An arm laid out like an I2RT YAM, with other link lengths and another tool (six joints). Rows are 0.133 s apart.
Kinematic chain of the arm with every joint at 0, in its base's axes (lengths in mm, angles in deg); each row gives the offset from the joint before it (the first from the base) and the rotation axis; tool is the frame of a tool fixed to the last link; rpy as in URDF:
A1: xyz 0 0 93.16 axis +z
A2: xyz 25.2 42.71 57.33 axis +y
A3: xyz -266.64 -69.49 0 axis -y
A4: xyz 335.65 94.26 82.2 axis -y
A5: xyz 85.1 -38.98 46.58 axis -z
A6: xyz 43.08 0 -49 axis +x
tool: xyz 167 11 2 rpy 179.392 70.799 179.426
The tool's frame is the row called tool.
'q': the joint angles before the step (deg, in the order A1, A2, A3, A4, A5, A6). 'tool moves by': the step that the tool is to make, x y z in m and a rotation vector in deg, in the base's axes. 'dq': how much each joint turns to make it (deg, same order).
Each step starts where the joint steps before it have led.
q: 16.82 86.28 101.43 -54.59 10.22 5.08
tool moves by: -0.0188 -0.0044 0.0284 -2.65 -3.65 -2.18
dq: 2.51 -3.23 0.00 -0.58 5.94 0.02
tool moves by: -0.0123 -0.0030 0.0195 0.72 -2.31 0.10
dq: 0.19 -2.67 -0.44 0.19 0.13 -0.02
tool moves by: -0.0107 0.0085 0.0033 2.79 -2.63 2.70
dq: 0.00 -4.86 -5.91 4.46 -3.21 0.02
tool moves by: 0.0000 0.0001 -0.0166 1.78 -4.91 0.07
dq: -0.04 -6.86 -12.68 11.04 -0.11 -0.02
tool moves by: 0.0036 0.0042 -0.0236 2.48 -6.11 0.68
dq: 0.01 -6.36 -14.01 14.23 -0.73 0.02
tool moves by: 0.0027 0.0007 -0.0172 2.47 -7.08 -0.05
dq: -0.01 -4.89 -12.27 14.88 0.05 -0.02
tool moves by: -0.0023 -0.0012 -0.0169 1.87 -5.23 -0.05
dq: -0.04 -3.35 -9.43 11.62 0.01 0.02
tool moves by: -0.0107 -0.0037 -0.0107 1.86 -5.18 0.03
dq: -0.01 -4.06 -8.57 10.00 -0.04 0.03
